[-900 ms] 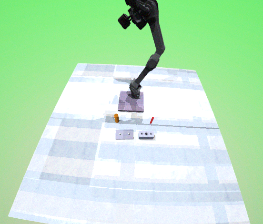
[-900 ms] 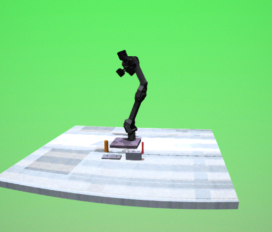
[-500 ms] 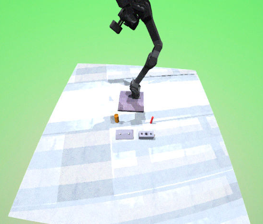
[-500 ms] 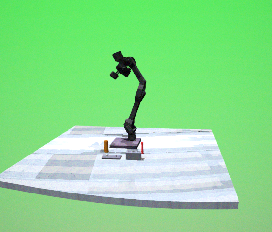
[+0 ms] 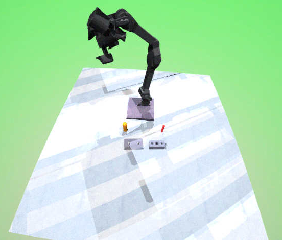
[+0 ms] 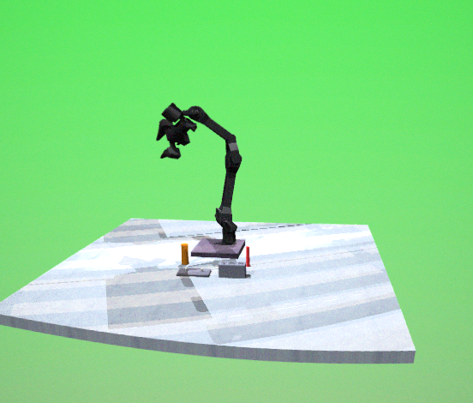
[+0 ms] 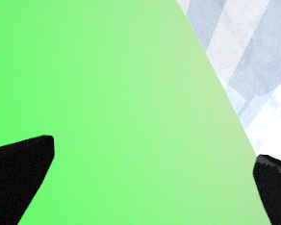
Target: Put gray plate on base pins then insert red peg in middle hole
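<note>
Now: gripper tip 40 cm short of the gray plate, 39 cm above it and 31 cm to the right of it. Round my gripper tip: orange cylinder 39 cm below, 25 cm ahead, 12 cm to the left; base 42 cm below, 37 cm ahead, 17 cm to the left; red peg 39 cm below, 37 cm to the left, 30 cm ahead.
</note>
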